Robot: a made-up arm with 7 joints.
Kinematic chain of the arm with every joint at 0, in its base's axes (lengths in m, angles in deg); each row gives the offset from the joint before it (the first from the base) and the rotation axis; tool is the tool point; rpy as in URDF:
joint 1: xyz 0 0 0.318 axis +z
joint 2: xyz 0 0 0 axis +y
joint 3: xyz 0 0 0.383 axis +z
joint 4: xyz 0.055 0 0 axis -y
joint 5: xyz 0.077 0 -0.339 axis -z
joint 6: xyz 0 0 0 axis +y
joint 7: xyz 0.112 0 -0.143 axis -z
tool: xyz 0 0 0 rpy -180 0 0
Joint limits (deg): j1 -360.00..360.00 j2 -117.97..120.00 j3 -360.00..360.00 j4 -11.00..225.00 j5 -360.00..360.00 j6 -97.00..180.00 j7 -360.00..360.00
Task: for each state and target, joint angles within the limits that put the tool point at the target. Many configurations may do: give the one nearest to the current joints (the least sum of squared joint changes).
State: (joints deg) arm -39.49 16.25 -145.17 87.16 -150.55 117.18 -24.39
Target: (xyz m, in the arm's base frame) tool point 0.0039 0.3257 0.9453
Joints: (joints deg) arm -64.27 14.87 -182.97 80.91 -137.29 119.38 -24.39
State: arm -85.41 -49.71 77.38 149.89 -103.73 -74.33 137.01
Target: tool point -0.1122 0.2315 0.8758
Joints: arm -61.83 -12.63 88.88 174.03 -93.32 -96.55 137.01
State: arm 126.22 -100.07 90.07 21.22 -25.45 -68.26 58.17
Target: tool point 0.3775 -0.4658 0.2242
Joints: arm 172.11 -93.58 90.96 58.78 -20.55 -73.19 58.17
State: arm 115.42 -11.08 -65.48 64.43 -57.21 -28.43 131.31
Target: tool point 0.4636 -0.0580 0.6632
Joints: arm 85.56 -32.89 -87.36 55.69 -58.01 -35.00 131.31
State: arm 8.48 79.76 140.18 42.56 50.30 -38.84 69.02
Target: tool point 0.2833 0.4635 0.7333
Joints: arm 11.23 76.54 141.21 71.73 40.75 -32.83 69.02
